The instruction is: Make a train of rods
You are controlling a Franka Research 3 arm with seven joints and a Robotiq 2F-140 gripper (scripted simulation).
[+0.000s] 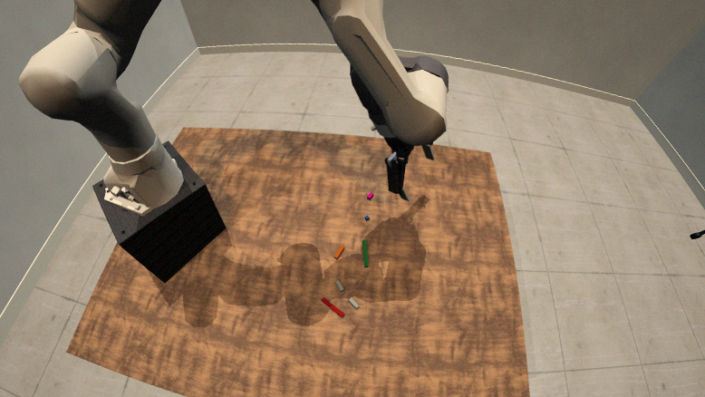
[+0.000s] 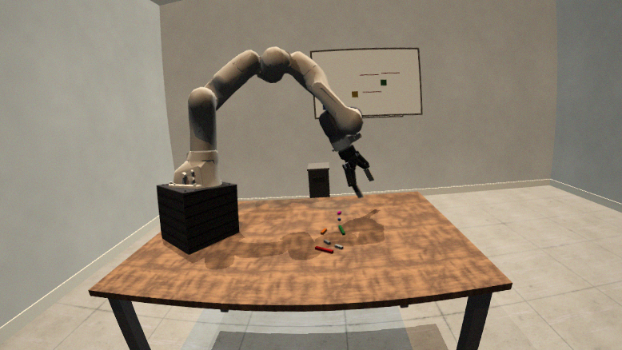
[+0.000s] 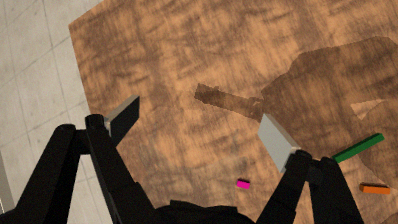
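My hand is 130 mm past the blue rod, 120 mm above it and 80 mm to the left of it. Also, from my hand: magenta rod 130 mm behind, 120 mm below; then green rod 190 mm to the right, 140 mm behind, 120 mm below; then orange rod 210 mm behind, 190 mm to the right, 120 mm below.
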